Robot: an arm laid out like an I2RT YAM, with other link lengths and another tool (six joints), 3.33 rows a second.
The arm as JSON. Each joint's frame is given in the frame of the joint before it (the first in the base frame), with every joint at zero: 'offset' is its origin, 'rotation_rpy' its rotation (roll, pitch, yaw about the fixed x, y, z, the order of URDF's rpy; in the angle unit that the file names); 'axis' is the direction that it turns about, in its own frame. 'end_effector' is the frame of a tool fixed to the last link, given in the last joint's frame.
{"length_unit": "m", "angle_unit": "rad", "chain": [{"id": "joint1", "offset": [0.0, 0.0, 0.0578], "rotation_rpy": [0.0, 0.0, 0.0], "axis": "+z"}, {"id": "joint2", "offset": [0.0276, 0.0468, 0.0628], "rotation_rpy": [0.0, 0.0, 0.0], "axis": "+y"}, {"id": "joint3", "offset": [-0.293, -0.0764, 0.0], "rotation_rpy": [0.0, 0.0, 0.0], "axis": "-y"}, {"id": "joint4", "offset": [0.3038, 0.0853, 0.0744], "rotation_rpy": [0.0, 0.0, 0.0], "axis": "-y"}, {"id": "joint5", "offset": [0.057, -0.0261, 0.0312], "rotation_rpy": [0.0, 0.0, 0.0], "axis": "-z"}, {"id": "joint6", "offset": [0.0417, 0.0, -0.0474], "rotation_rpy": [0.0, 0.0, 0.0], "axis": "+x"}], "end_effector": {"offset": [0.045, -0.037, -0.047], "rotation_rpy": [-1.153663, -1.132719, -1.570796]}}
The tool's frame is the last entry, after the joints.
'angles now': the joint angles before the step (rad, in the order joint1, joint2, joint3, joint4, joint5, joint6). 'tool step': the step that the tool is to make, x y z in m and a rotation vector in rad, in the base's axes. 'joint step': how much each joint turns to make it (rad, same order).
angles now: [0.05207 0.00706 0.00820 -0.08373 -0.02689 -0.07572]
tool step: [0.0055 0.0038 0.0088 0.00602 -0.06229 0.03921]
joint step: [-0.00002 0.00050 0.00005 0.06301 -0.03931 0.00076]
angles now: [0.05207 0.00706 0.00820 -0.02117 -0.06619 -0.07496]
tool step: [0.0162 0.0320 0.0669 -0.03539 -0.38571 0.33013]
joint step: [-0.00011 0.00080 0.01733 0.37102 -0.33277 0.00257]
